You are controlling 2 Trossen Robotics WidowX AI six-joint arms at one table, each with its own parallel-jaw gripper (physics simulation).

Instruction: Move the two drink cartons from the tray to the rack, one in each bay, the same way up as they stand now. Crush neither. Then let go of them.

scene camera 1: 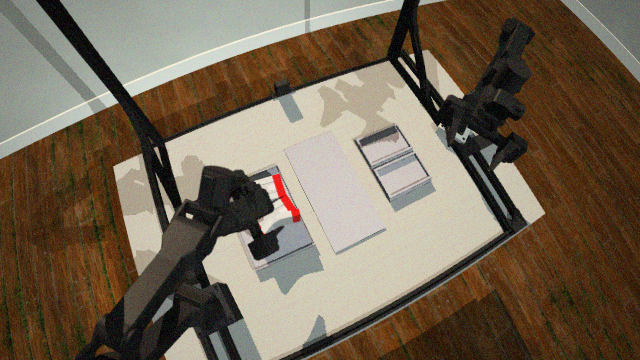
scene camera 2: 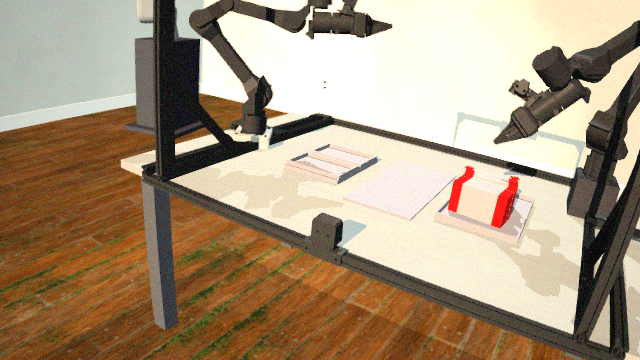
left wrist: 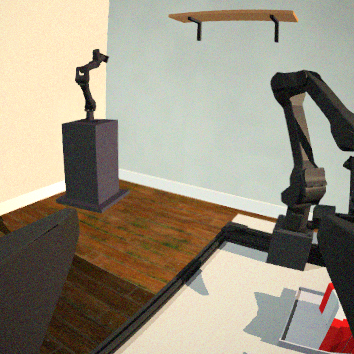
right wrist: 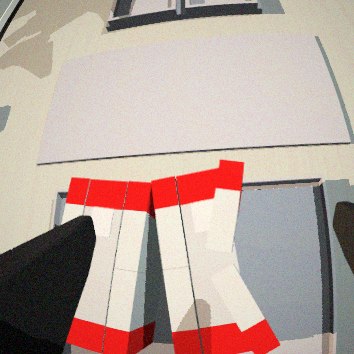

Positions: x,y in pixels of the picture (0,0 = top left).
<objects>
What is my left gripper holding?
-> Nothing.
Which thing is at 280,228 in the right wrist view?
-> A grey tray.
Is my right gripper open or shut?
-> Open.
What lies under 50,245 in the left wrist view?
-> My left gripper.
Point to a pale grey mat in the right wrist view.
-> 254,90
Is my left gripper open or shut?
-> Open.
</objects>
